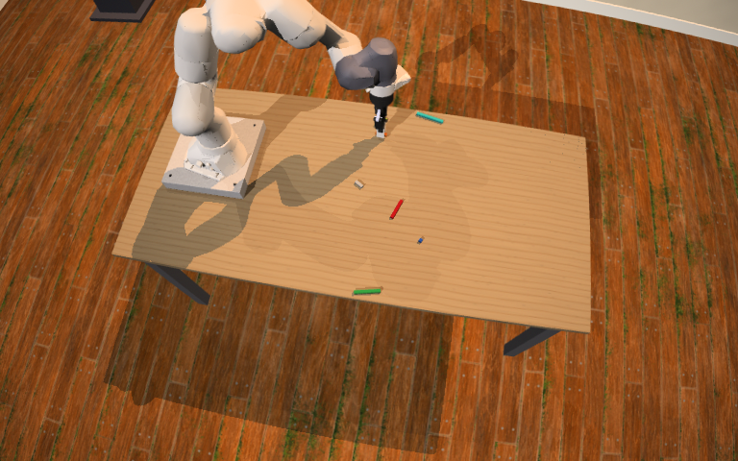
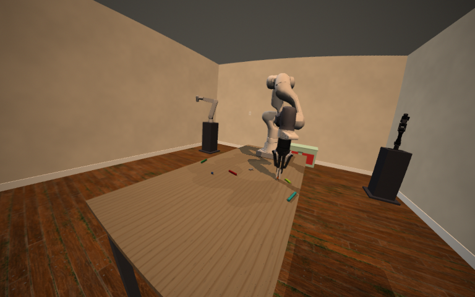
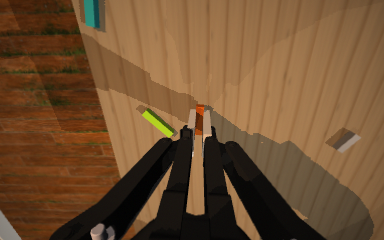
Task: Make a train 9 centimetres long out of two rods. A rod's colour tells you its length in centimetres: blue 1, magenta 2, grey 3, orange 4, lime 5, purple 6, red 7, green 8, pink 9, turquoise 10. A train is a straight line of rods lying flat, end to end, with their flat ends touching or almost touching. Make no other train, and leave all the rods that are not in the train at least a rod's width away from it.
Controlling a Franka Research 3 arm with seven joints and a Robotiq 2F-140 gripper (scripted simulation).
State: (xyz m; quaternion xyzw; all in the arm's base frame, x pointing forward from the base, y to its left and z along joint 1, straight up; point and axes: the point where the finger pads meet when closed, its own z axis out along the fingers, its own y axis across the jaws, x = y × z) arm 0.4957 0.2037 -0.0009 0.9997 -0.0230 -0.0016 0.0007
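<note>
Right now my hand is 3 cm above the orange rod. The rest, counted from my hand: grey rod 20 cm to the right, 4 cm below, 4 cm behind; lime rod 6 cm to the left, 4 cm below, 1 cm behind; turquoise rod 16 cm ahead, 11 cm to the left, 4 cm below.
</note>
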